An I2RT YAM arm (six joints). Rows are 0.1 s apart.
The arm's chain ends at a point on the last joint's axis. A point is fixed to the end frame.
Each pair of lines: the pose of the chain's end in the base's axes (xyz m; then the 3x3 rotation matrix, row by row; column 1 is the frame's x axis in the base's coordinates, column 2 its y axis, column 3 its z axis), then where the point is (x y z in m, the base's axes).
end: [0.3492, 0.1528, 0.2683], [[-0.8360, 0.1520, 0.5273], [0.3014, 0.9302, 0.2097], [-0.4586, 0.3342, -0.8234]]
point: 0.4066 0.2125 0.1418
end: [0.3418, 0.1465, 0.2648], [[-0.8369, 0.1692, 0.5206], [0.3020, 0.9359, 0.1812], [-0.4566, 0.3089, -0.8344]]
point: 0.3986 0.2022 0.1362
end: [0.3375, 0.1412, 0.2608], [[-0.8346, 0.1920, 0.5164], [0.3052, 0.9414, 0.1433], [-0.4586, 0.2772, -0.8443]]
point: 0.3943 0.1915 0.1299
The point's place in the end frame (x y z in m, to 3 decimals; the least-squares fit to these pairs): 0.028 0.022 0.147
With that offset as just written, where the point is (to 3 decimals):
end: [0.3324, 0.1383, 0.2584], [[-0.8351, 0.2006, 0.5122], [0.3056, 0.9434, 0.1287], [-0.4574, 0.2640, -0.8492]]
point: 0.389 0.187 0.127
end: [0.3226, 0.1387, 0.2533], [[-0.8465, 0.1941, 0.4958], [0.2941, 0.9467, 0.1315], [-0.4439, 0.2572, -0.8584]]
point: 0.376 0.187 0.120
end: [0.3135, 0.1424, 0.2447], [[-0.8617, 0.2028, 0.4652], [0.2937, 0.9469, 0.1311], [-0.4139, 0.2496, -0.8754]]
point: 0.362 0.191 0.110
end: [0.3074, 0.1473, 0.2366], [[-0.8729, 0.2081, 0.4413], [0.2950, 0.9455, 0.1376], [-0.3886, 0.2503, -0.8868]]
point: 0.352 0.197 0.101
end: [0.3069, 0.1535, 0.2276], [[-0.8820, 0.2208, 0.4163], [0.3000, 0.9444, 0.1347], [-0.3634, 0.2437, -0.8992]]
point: 0.348 0.202 0.091
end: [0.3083, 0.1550, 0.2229], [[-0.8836, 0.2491, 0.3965], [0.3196, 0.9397, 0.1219], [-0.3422, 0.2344, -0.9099]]
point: 0.347 0.203 0.085
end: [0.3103, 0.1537, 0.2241], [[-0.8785, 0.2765, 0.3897], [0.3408, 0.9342, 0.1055], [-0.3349, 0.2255, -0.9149]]
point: 0.349 0.199 0.085
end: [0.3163, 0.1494, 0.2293], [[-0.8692, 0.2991, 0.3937], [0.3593, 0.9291, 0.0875], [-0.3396, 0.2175, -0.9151]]
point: 0.356 0.193 0.090
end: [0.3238, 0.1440, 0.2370], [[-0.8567, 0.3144, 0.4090], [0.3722, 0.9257, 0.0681], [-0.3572, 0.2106, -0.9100]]
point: 0.367 0.185 0.098
